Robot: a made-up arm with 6 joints. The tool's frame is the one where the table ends. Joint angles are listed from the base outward.
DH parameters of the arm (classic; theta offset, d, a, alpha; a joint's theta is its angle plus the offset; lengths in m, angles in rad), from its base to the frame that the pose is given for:
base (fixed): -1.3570 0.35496 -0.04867 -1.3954
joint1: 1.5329 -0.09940 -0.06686 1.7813
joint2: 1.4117 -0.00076 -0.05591 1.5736
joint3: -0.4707 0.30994 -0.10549 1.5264
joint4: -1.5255 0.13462 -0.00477 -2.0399
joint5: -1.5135 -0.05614 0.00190 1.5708
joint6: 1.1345 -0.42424 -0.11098 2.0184
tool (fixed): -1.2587 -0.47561 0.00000 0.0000
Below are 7 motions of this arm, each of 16 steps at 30 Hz.
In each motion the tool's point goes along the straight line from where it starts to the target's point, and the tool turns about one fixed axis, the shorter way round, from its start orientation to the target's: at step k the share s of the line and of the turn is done. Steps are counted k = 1, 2, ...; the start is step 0. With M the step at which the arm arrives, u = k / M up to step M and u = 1 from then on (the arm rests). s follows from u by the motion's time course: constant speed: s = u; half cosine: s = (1 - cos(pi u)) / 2; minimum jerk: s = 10 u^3 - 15 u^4 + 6 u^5.
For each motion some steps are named. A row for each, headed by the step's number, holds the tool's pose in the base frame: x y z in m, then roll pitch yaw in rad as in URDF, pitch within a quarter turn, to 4 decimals.
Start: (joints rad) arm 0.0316 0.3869 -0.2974 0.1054 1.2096 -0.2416
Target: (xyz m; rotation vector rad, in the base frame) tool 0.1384 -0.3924 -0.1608 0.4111 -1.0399 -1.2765
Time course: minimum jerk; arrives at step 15
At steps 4, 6, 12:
4: 0.0989 -0.2677 -0.1811 0.8172 -0.4392 -0.9212
6: 0.1077 -0.2955 -0.1766 0.8542 -0.4429 -1.0811
12: 0.1358 -0.3842 -0.1621 0.9687 -0.4193 -1.5896

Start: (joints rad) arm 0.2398 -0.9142 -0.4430 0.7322 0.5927 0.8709
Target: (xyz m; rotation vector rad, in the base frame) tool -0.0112 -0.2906 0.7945 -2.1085 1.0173 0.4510
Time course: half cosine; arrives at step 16
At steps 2, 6, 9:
2: -0.2610 -0.4454 0.5556 -1.6143 0.3706 -0.4321
6: -0.1907 -0.4019 0.6228 -1.8509 0.4605 -0.4752
9: -0.1157 -0.3554 0.6945 -2.1205 0.5430 -0.5491

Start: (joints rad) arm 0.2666 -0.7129 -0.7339 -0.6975 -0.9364 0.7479
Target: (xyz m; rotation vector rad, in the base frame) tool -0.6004 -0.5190 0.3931 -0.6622 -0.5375 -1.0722
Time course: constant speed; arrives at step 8
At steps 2, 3, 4, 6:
2: -0.5605 -0.5194 0.4501 -0.3381 -0.9364 -0.9016
3: -0.5672 -0.5194 0.4406 -0.3324 -0.9067 -0.9218
4: -0.5738 -0.5193 0.4311 -0.3279 -0.8770 -0.9409
6: -0.5871 -0.5191 0.4121 -0.3218 -0.8174 -0.9766

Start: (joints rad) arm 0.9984 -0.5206 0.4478 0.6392 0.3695 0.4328
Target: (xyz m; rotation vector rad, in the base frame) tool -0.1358 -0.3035 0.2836 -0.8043 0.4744 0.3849
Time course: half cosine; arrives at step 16
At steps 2, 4, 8, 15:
2: -0.4279 -0.3653 0.3225 -1.0398 0.5481 -0.6327
4: -0.3950 -0.3584 0.3181 -1.0128 0.5595 -0.5434
8: -0.2876 -0.3356 0.3038 -0.9172 0.5813 -0.2466
15: -0.1387 -0.3041 0.2840 -0.7802 0.5709 0.1682

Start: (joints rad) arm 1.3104 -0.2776 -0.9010 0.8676 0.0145 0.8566
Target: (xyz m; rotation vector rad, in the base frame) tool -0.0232 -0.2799 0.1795 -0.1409 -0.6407 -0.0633
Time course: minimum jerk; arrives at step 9
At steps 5, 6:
5: -0.0423 -0.2823 0.1827 -0.1844 -0.5912 -0.0334
6: -0.0333 -0.2812 0.1812 -0.1634 -0.6156 -0.0264

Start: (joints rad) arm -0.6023 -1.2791 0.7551 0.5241 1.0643 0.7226
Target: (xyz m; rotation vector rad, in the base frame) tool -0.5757 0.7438 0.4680 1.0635 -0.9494 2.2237
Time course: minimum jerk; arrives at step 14
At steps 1, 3, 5, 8, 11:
1: -0.6241 0.4736 0.6894 -1.6823 -1.1213 -2.0224
3: -0.6209 0.4916 0.6747 -1.6052 -1.1320 -2.1228
5: -0.6123 0.5395 0.6354 -1.3852 -1.1431 -2.4049
8: -0.5936 0.6441 0.5497 -0.9475 -1.0802 -2.9786
11: -0.5791 0.7250 0.4834 -0.7280 -0.9718 2.9775

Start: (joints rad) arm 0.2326 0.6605 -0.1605 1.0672 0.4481 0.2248
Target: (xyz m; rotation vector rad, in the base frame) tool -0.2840 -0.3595 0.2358 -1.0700 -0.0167 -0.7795
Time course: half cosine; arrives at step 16
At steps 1, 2, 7, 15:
1: -0.1622 -0.3172 0.2169 -0.7278 -0.7241 -0.6766
2: -0.1657 -0.3184 0.2174 -0.7366 -0.7144 -0.6742
7: -0.2105 -0.3340 0.2244 -0.8417 -0.5887 -0.6530
15: -0.2828 -0.3591 0.2356 -0.9916 -0.3843 -0.6517

